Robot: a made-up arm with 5 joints.
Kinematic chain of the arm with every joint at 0, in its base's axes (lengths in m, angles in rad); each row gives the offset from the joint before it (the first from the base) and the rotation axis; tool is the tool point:
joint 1: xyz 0 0 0.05 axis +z
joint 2: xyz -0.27 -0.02 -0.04 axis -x
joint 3: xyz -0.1 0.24 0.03 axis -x
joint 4: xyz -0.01 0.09 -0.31 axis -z
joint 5: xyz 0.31 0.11 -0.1 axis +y
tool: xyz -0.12 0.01 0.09
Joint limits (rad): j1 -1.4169..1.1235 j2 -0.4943..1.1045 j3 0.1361..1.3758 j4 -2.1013..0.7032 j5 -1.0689..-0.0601
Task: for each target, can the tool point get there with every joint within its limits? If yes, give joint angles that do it. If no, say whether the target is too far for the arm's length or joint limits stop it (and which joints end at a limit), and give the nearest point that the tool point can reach.
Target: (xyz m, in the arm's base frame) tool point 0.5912 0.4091 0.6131
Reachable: no: joint limits stop it (at a limit: joint 1, joint 2, joint 3, joint 5) | nearest point 0.5200 0.4366 -0.0482 | short by 0.666 m
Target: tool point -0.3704 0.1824 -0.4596
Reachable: yes | joints 0.3806 0.1496 0.2581 -0.3870 -0.5213
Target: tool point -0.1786 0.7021 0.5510
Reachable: no: joint limits stop it (at a limit: joint 1, joint 2, joint 3, joint 4, joint 5) | nearest point -0.4001 0.5160 0.0717 | short by 0.560 m
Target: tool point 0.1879 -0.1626 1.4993
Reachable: no: too far | nearest point 0.1337 -0.2529 0.1389 | short by 1.364 m
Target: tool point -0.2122 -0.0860 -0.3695
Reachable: yes | joints -0.0509 0.3627 0.8468 0.1117 -0.6136
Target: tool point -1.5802 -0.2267 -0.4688
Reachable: no: too far | nearest point -0.7630 -0.1095 -0.2255 | short by 0.861 m
